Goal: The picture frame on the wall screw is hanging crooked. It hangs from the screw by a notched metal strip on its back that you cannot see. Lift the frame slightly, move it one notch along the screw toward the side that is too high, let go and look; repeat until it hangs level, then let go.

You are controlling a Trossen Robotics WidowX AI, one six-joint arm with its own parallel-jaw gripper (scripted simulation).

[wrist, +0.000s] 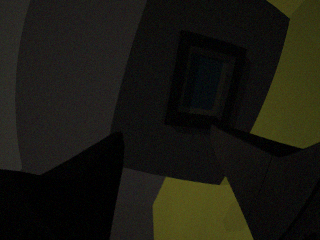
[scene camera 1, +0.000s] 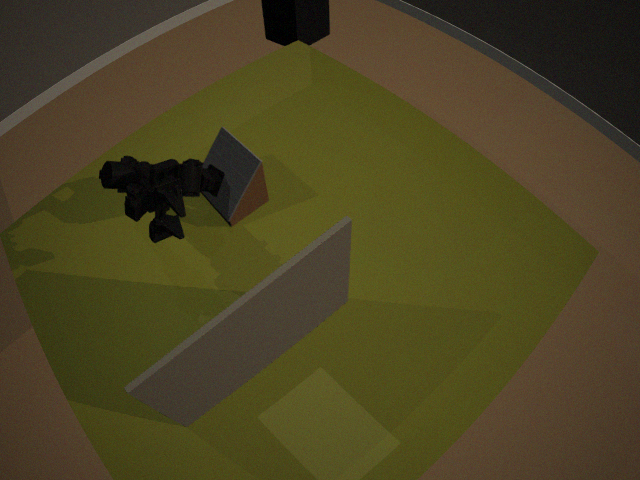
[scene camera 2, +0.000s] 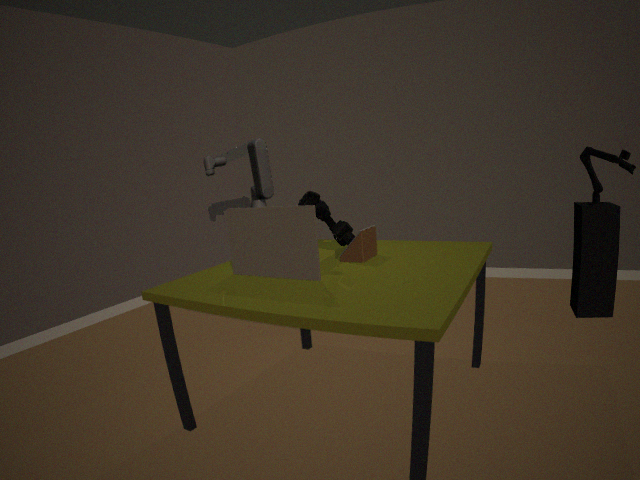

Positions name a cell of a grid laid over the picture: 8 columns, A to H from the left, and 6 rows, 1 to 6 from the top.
Note:
In view: my gripper (scene camera 1: C3) and an upright board (scene camera 1: D5).
My gripper also shows in the wrist view (wrist: E4). The upright board shows as well in the wrist view (wrist: D4) and in scene camera 2 (scene camera 2: D4).

